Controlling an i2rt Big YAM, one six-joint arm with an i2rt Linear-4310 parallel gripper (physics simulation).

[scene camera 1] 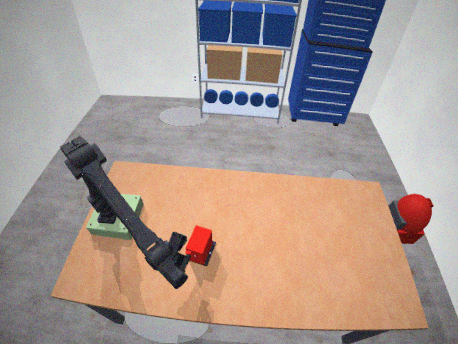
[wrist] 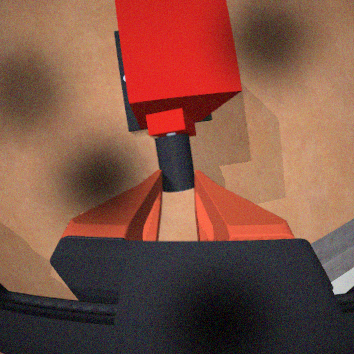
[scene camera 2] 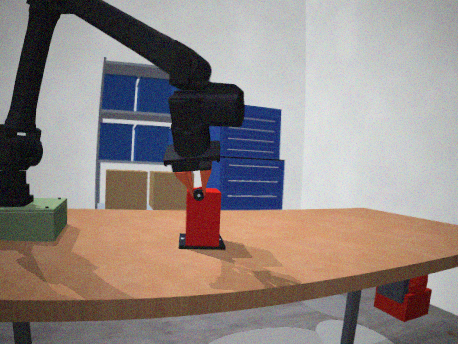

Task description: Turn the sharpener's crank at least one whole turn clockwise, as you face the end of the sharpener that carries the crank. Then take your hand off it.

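Frame: origin at the arm's base, x back, y left, z down, level; millimetres.
Seen in the pictures: gripper, fingertip midpoint: [scene camera 1: 185, 261] [wrist: 177, 177] [scene camera 2: 198, 194]; arm's base at its link origin: [scene camera 1: 110, 212] [scene camera 2: 12, 203].
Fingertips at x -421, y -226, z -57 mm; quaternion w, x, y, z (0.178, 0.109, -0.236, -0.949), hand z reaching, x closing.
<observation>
Offsets run from my fingertips to a thing's middle. "pt": to the spot under its first point. Level surfaces: height alone.
The red sharpener {pt dz +0, dx -47, dy +96 mm} [scene camera 1: 200, 240] [scene camera 2: 204, 222] [wrist: 177, 50] stands upright on its dark base plate {pt dz +121, dx -22, dy +48 mm} [scene camera 2: 200, 246] on the table. The crank's red arm [wrist: 166, 121] shows nearly end-on in the wrist view, at the sharpener's near end, and points roughly upward. Its black handle {pt dz +1, dx +3, dy -8 mm} [scene camera 2: 198, 195] [wrist: 175, 162] is near the height of the body's top in scene camera 2. My gripper [scene camera 1: 186, 256] [scene camera 2: 198, 191] [wrist: 177, 177] is shut on the crank handle, with an orange finger on each side of it. In scene camera 1 the crank is mostly hidden by the gripper.
The wooden table {dz +127 mm} [scene camera 1: 300, 240] [scene camera 2: 320, 240] carries the arm's green base block [scene camera 1: 132, 205] [scene camera 2: 30, 222] at the left. A red and grey object [scene camera 1: 414, 217] [scene camera 2: 405, 300] is beyond the table's right edge. A shelf rack [scene camera 1: 242, 84] and blue drawer cabinets [scene camera 1: 325, 82] stand at the back wall.
</observation>
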